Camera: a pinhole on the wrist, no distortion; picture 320 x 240 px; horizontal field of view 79.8 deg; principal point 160.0 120.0 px. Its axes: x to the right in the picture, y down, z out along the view. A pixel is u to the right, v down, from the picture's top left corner.
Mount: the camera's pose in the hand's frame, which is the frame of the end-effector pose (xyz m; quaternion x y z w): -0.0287 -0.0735 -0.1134 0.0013 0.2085 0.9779 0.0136
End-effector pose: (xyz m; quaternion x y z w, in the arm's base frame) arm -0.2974 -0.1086 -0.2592 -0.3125 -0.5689 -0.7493 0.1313
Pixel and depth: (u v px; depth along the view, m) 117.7 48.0 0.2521
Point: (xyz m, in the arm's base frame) -0.2336 -0.0668 -0.1393
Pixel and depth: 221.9 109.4 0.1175
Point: -0.2600 -0.1214 -0.3154
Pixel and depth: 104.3 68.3 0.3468
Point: -0.2211 0.0103 -0.0692
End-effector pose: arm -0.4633 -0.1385 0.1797 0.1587 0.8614 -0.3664 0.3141
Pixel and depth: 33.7 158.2 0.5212
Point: -0.5116 -0.3979 -0.2639
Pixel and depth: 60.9 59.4 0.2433
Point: -0.4598 -0.1278 0.0224
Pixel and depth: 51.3 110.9 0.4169
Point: -0.4579 -0.2456 -0.1560
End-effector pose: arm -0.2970 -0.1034 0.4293 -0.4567 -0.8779 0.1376 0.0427
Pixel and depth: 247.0 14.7 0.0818
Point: -0.2469 -0.1428 0.4868
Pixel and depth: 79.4 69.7 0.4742
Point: -0.2739 0.1113 0.0981
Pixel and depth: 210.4 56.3 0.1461
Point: -0.2346 -0.1389 0.4237
